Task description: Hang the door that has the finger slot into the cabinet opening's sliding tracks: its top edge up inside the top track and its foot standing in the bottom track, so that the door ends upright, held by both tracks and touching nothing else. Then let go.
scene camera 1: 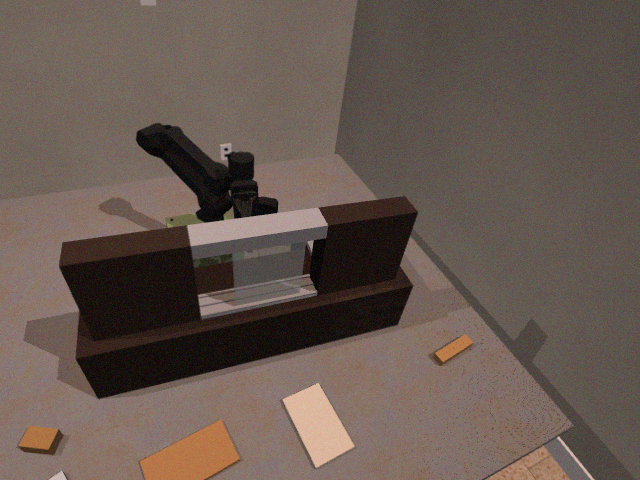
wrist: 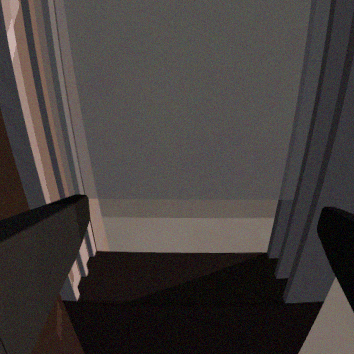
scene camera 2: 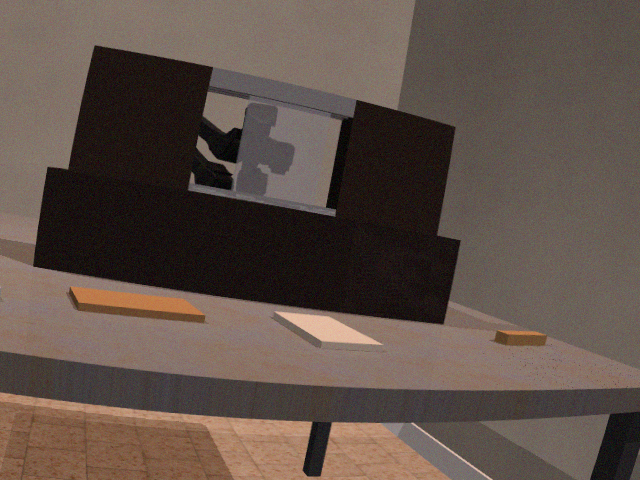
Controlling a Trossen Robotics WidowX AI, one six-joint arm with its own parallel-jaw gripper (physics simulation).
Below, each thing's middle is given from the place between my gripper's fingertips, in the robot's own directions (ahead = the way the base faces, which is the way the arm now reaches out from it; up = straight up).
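Scene:
The grey top track (scene camera 1: 209, 239) is 90 mm above my hand and 90 mm ahead of it, while the grey bottom track (scene camera 1: 213, 304) is 110 mm below my hand and 90 mm ahead of it. I see the cream panel (scene camera 1: 324, 437) 270 mm below my hand, 340 mm ahead of it and 70 mm to the left of it. As for the orange-brown panel (scene camera 1: 211, 445), it is 270 mm below my hand, 330 mm ahead of my hand and 200 mm to the right of my hand.

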